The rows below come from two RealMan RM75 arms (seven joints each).
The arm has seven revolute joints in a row. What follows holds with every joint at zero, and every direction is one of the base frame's. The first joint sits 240.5 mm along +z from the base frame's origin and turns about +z. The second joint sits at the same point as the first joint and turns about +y. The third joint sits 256 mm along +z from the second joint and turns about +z. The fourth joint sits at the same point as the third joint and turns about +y. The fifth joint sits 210 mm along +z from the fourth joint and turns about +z. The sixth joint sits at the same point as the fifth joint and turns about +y. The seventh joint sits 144 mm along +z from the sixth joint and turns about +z. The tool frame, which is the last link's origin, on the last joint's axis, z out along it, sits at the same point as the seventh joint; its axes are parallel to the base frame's.
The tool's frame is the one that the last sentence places.
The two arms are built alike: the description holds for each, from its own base.
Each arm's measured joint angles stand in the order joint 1, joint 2, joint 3, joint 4, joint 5, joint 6, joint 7.
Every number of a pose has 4 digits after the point.
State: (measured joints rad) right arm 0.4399 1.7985 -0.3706 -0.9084 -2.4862 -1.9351 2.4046; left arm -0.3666 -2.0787 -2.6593 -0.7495 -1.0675 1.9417 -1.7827
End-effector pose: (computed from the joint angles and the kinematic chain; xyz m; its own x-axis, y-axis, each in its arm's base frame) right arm 0.3494 0.2727 0.1668 0.0667 -0.9509 -0.3022 -0.9974 -0.0554 -0.0459; left arm -0.2911 0.2532 0.0373 0.4496 0.7027 0.5515 0.7162 -0.6525 0.2475
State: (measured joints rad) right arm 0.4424 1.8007 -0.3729 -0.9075 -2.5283 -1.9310 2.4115; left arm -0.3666 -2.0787 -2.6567 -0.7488 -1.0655 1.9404 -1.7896
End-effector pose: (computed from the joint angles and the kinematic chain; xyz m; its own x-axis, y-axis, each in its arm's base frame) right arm 0.3533 0.2705 0.1648 0.0460 -0.9595 -0.2781 -0.9973 -0.0280 -0.0682; left arm -0.2912 0.2531 0.0367 0.4458 0.7090 0.5464 0.7199 -0.6468 0.2517
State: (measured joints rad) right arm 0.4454 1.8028 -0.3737 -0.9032 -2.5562 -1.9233 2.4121; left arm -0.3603 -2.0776 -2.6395 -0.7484 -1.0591 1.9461 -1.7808
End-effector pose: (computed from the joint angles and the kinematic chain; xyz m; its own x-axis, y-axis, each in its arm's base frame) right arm 0.3561 0.2697 0.1628 0.0352 -0.9638 -0.2643 -0.9964 -0.0133 -0.0840; left arm -0.2921 0.2497 0.0346 0.4588 0.7133 0.5298 0.7151 -0.6504 0.2564
